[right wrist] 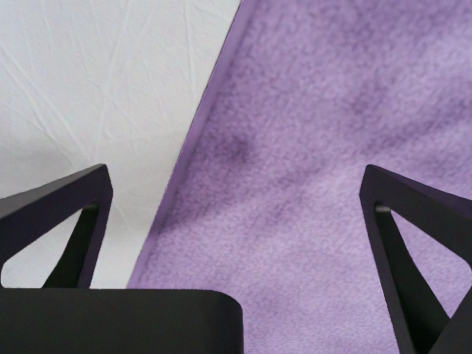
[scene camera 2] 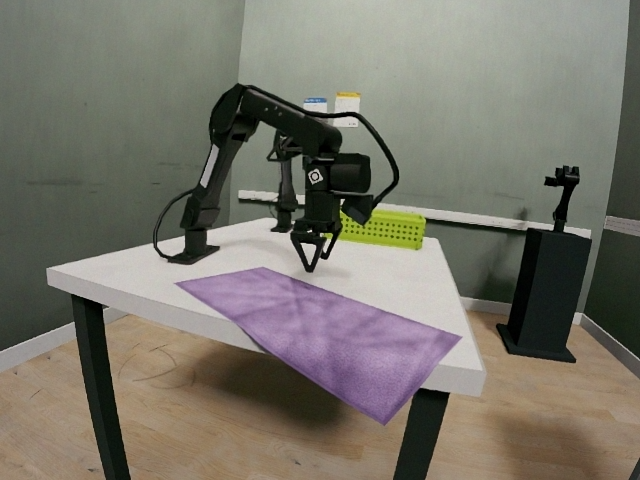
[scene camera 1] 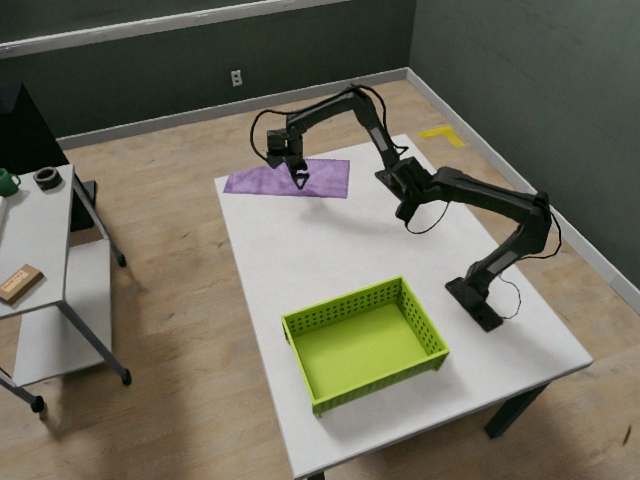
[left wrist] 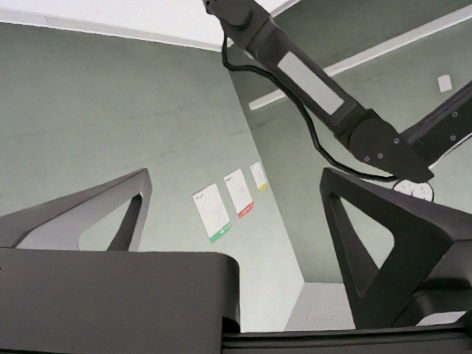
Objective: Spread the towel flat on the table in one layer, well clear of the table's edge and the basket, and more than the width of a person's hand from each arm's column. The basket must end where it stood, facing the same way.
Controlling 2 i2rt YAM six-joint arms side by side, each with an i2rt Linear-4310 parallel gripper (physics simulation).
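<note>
The purple towel (scene camera 1: 328, 178) (scene camera 2: 330, 335) (right wrist: 310, 200) lies smooth with faint creases at the table's far end in scene camera 1. In scene camera 2 part of it hangs over the near table edge. I cannot tell its layers. My right gripper (scene camera 1: 300, 181) (scene camera 2: 317, 263) (right wrist: 236, 178) is open and empty, pointing down above the towel's inner edge; towel and table show between its fingers in its wrist view. My left gripper (left wrist: 235, 177) is open and empty, raised and facing the walls. The green basket (scene camera 1: 382, 384) (scene camera 2: 382, 229) stands upright and empty, apart from the towel.
The white table (scene camera 1: 289, 248) (scene camera 2: 129, 258) carries both arm columns: the right arm's base (scene camera 2: 193, 254) and the left arm's base (scene camera 1: 474, 304) (scene camera 2: 282, 226). The left forearm reaches near the right column in scene camera 1. A side cart (scene camera 1: 31, 222) stands at the left, off the table.
</note>
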